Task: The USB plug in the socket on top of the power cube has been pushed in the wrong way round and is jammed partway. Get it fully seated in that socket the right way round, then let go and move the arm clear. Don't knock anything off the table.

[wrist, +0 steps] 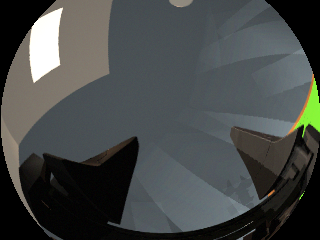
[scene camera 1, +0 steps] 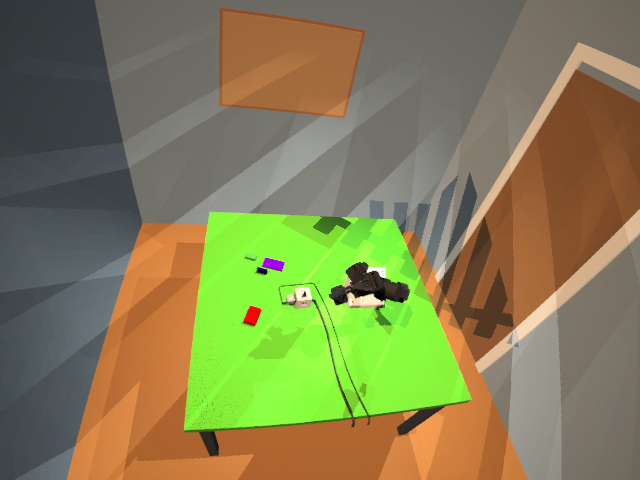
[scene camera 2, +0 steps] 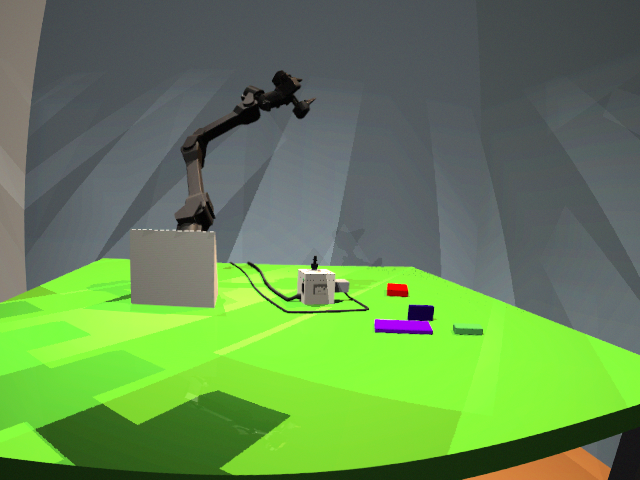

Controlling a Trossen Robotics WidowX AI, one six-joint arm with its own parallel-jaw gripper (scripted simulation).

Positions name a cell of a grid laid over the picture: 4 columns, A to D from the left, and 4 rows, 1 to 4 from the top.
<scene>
my gripper: wrist C3; scene camera 1 C3; scene camera 2 B1
</scene>
